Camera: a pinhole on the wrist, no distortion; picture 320 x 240 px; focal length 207.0 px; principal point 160.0 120.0 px. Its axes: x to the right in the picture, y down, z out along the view. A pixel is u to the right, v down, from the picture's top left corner.
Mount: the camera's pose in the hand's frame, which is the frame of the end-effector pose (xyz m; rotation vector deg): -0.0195 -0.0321 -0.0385 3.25 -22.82 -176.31
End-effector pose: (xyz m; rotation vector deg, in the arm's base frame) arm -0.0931 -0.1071 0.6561 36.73 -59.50 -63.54
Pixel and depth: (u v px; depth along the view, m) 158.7 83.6 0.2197
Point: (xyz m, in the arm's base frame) -0.2199 -0.0479 0.7649
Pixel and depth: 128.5 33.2 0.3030
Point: -0.2265 -0.0417 0.8941
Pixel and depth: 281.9 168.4 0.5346
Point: -0.5904 0.2454 0.7133
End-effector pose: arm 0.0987 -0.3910 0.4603 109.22 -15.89 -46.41
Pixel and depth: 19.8 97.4 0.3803
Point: 0.0716 -0.7930 0.3808
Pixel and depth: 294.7 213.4 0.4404
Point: -0.4345 -0.4750 0.3670
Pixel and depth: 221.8 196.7 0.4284
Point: -0.2990 -0.5644 0.3431
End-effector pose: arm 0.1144 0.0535 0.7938 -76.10 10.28 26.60
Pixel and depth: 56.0 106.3 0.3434
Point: 0.1626 0.3797 0.7367
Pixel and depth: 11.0 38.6 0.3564
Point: 0.1847 0.4031 0.5954
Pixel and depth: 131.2 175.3 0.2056
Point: 0.1064 0.2170 0.8637
